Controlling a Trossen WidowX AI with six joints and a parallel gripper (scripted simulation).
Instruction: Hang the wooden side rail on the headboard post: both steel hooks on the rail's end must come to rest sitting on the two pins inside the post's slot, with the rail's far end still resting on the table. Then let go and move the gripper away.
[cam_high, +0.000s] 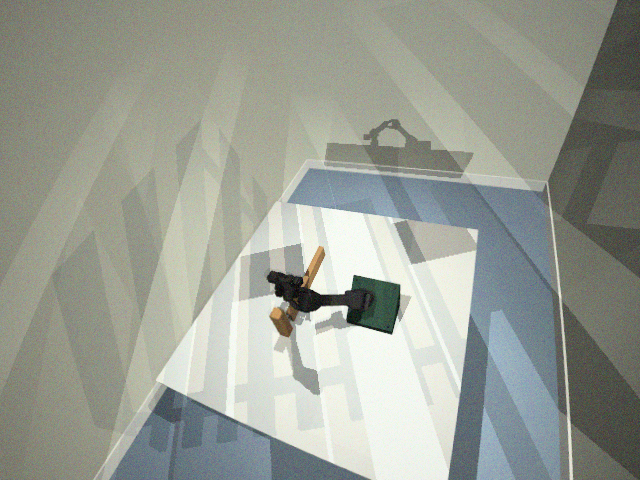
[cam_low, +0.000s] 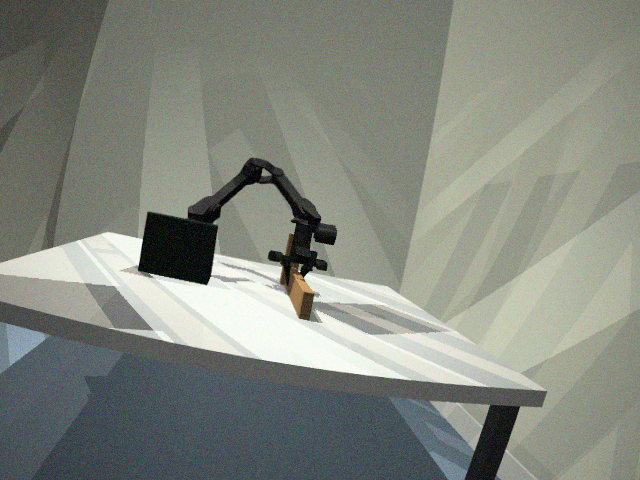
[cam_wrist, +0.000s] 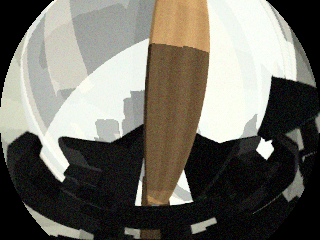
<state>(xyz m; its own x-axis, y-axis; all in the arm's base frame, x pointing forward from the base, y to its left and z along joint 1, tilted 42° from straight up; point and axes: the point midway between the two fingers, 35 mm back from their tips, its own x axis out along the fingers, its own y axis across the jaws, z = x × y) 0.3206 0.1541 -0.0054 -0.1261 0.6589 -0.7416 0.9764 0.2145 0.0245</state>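
My gripper tip is now 150 mm to the right of the wooden headboard post, 60 mm below it and 20 mm past it.
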